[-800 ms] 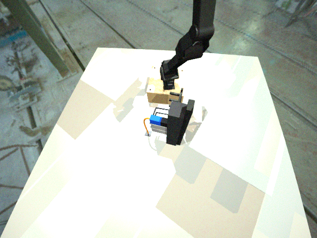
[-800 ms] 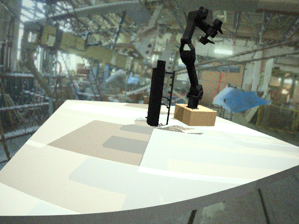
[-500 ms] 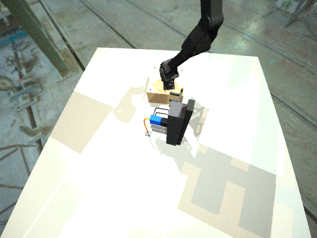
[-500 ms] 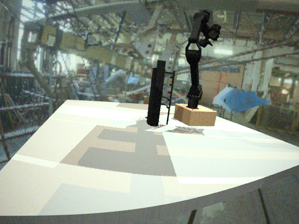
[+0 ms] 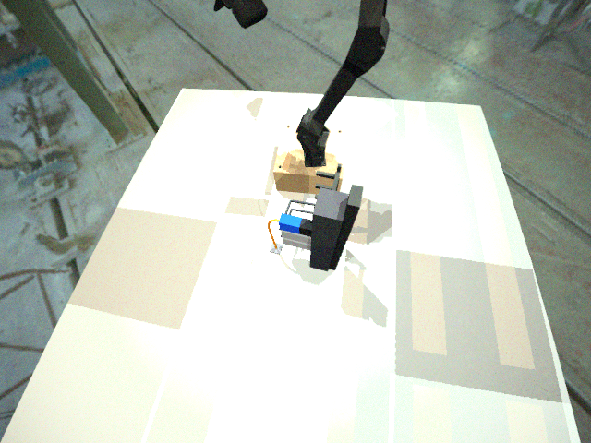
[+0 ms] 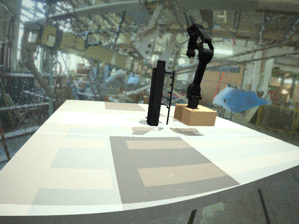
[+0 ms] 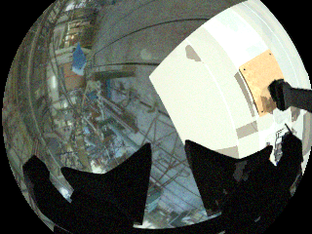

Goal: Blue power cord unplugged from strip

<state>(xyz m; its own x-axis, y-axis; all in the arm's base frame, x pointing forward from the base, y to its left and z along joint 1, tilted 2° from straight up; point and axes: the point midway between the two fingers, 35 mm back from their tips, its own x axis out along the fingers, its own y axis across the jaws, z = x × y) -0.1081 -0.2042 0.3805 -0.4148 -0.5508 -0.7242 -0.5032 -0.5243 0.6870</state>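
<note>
Now: the blue plug 38 cm ahead of my gripper tip, 15 cm to the left of it and 26 cm below it. From my gripper tip the other things lie so: thin black rack: 32 cm ahead, 23 cm to the left, 31 cm below; then dark power strip: 41 cm ahead, 21 cm to the left, 31 cm below.
</note>
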